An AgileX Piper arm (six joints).
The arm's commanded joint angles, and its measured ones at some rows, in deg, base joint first. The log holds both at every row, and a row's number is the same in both.
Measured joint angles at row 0:
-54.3 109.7 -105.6 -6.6 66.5 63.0
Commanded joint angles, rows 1 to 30:
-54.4 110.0 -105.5 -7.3 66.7 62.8
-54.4 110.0 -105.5 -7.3 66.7 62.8
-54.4 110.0 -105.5 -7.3 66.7 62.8
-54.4 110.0 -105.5 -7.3 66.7 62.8
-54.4 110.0 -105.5 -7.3 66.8 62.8
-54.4 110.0 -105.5 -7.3 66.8 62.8
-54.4 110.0 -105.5 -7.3 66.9 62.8
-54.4 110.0 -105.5 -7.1 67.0 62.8
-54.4 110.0 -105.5 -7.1 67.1 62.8
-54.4 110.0 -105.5 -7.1 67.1 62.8
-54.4 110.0 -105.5 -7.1 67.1 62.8
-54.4 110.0 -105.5 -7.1 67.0 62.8
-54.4 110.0 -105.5 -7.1 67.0 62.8
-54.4 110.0 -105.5 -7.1 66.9 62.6
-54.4 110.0 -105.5 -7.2 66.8 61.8
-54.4 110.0 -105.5 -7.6 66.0 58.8
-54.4 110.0 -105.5 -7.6 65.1 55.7
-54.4 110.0 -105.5 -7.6 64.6 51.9
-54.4 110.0 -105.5 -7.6 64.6 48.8
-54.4 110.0 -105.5 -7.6 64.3 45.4
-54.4 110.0 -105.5 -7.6 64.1 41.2
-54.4 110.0 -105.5 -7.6 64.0 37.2
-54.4 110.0 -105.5 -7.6 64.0 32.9
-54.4 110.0 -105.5 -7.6 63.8 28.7
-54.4 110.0 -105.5 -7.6 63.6 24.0
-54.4 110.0 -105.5 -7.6 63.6 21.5
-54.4 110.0 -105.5 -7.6 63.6 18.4
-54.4 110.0 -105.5 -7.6 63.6 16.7
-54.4 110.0 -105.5 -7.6 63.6 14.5
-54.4 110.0 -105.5 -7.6 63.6 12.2
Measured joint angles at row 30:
-54.3 110.0 -105.6 -6.7 64.2 22.4
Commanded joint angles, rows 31 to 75:
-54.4 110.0 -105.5 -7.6 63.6 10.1
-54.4 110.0 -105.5 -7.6 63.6 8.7
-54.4 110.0 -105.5 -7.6 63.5 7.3
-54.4 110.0 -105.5 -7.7 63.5 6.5
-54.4 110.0 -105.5 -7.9 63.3 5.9
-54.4 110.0 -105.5 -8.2 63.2 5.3
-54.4 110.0 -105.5 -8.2 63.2 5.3
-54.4 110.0 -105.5 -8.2 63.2 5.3
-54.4 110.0 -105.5 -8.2 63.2 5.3
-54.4 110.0 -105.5 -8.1 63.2 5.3
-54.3 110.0 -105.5 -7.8 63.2 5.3
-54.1 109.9 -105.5 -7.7 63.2 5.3
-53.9 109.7 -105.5 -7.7 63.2 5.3
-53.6 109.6 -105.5 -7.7 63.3 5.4
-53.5 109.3 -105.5 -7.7 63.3 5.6
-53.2 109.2 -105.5 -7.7 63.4 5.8
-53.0 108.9 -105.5 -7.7 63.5 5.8
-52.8 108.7 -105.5 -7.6 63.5 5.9
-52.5 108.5 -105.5 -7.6 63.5 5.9
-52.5 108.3 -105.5 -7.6 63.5 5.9
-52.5 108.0 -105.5 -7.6 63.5 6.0
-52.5 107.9 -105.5 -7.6 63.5 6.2
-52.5 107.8 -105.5 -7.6 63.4 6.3
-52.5 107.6 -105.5 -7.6 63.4 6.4
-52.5 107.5 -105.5 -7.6 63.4 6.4
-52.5 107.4 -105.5 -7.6 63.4 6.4
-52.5 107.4 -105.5 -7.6 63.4 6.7
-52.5 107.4 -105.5 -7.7 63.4 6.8
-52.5 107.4 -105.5 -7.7 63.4 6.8
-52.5 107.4 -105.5 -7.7 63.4 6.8
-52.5 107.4 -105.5 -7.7 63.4 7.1
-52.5 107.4 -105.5 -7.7 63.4 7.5
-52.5 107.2 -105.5 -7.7 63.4 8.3
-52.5 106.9 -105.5 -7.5 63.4 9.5
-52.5 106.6 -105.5 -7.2 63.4 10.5
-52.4 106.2 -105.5 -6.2 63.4 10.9
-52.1 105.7 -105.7 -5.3 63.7 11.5
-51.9 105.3 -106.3 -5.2 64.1 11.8
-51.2 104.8 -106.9 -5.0 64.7 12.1
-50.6 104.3 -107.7 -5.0 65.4 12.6
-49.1 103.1 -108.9 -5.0 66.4 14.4
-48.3 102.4 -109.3 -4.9 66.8 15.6
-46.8 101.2 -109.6 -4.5 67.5 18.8
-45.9 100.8 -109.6 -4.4 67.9 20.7
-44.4 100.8 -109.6 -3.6 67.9 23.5
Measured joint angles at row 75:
-47.8 102.5 -109.0 -4.9 66.5 16.3
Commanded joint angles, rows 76 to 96:
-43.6 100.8 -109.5 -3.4 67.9 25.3
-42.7 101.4 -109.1 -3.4 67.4 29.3
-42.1 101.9 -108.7 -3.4 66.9 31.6
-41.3 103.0 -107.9 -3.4 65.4 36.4
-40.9 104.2 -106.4 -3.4 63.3 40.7
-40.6 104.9 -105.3 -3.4 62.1 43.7
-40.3 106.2 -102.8 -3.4 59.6 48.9
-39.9 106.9 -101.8 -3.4 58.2 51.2
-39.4 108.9 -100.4 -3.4 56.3 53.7
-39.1 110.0 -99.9 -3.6 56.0 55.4
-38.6 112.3 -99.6 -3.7 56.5 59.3
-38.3 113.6 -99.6 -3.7 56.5 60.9
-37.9 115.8 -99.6 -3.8 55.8 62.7
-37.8 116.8 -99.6 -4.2 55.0 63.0
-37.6 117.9 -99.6 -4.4 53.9 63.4
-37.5 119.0 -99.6 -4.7 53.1 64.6
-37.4 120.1 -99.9 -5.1 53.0 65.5
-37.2 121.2 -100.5 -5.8 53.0 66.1
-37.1 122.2 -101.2 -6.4 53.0 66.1
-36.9 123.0 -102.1 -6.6 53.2 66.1
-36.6 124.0 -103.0 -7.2 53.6 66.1
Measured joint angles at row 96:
-37.5 121.2 -100.3 -4.7 54.0 65.1
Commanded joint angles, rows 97 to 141:
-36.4 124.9 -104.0 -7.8 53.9 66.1
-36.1 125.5 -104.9 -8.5 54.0 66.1
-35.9 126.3 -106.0 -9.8 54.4 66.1
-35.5 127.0 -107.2 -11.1 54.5 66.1
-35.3 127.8 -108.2 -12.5 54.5 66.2
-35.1 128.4 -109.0 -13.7 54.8 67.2
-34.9 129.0 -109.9 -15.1 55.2 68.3
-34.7 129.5 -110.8 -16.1 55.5 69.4
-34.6 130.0 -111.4 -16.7 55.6 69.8
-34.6 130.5 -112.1 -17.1 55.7 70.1
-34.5 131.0 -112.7 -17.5 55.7 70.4
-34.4 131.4 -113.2 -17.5 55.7 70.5
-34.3 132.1 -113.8 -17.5 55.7 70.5
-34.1 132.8 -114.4 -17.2 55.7 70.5
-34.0 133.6 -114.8 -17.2 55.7 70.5
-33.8 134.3 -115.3 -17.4 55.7 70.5
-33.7 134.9 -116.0 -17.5 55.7 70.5
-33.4 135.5 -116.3 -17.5 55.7 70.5
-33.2 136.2 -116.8 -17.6 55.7 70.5
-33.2 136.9 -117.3 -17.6 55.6 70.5
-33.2 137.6 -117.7 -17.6 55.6 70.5
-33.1 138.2 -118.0 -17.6 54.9 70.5
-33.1 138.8 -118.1 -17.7 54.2 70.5
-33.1 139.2 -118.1 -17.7 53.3 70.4
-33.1 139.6 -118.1 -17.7 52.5 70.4
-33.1 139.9 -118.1 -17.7 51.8 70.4
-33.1 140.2 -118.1 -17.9 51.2 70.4
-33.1 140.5 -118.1 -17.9 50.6 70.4
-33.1 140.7 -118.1 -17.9 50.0 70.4
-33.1 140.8 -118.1 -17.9 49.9 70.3
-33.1 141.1 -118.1 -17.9 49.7 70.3
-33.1 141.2 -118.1 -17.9 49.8 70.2
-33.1 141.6 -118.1 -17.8 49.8 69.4
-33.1 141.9 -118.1 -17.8 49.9 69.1
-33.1 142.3 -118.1 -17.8 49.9 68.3
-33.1 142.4 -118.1 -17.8 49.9 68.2
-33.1 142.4 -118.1 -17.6 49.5 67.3
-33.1 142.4 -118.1 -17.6 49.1 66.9
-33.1 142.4 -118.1 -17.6 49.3 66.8
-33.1 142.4 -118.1 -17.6 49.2 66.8
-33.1 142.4 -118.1 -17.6 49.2 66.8
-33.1 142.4 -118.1 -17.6 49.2 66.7
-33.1 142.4 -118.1 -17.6 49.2 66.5
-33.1 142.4 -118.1 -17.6 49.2 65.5
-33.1 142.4 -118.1 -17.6 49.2 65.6
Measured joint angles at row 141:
-33.3 142.9 -117.8 -17.1 49.6 66.9
